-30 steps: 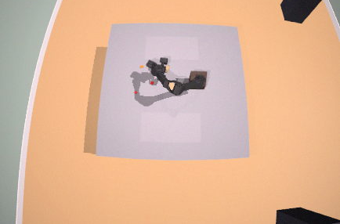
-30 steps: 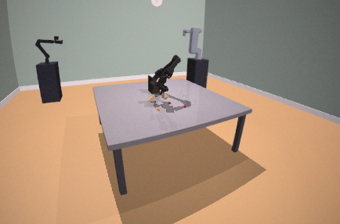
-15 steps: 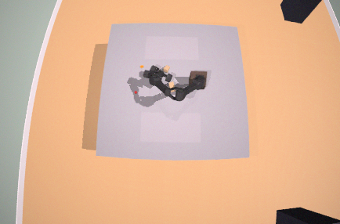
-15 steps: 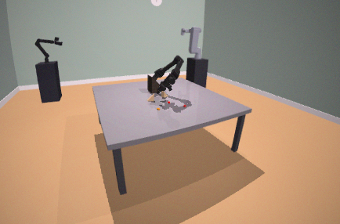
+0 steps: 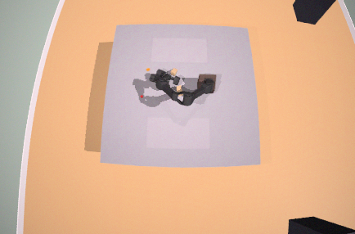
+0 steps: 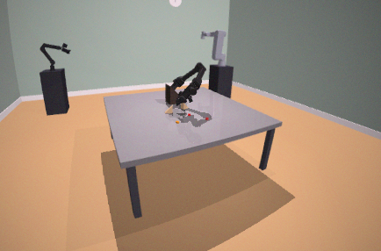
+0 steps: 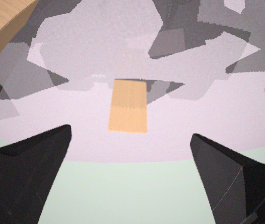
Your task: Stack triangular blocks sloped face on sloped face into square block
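The triangular block is 20 mm behind my gripper tip, 40 mm to the right of it and 60 mm below it. The rest, counted from my gripper tip: orange piece: 200 mm ahead, 70 mm to the right, 80 mm below.
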